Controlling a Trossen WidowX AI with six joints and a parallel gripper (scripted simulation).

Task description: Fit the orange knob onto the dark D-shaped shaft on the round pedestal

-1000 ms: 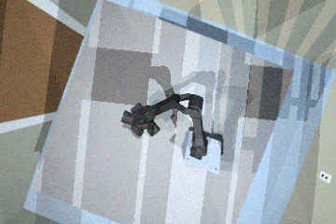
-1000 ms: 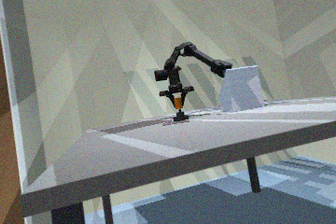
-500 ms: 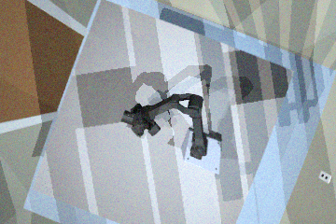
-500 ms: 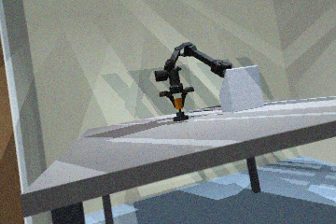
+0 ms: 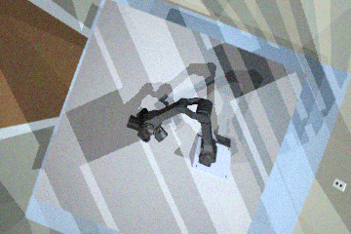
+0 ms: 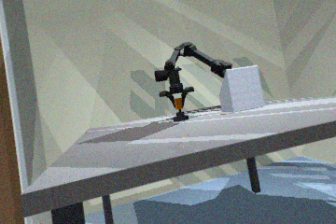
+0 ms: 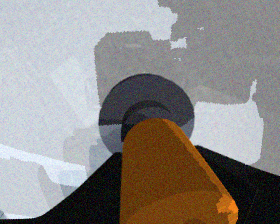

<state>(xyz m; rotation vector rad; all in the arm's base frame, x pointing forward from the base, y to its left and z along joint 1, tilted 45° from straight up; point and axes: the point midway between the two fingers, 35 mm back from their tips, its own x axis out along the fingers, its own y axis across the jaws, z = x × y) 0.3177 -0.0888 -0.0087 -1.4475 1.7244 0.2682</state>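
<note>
Now: the orange knob 2 cm above my gripper tip. The rest, counted from my gripper tip: dark round pedestal: 4 cm below.
</note>
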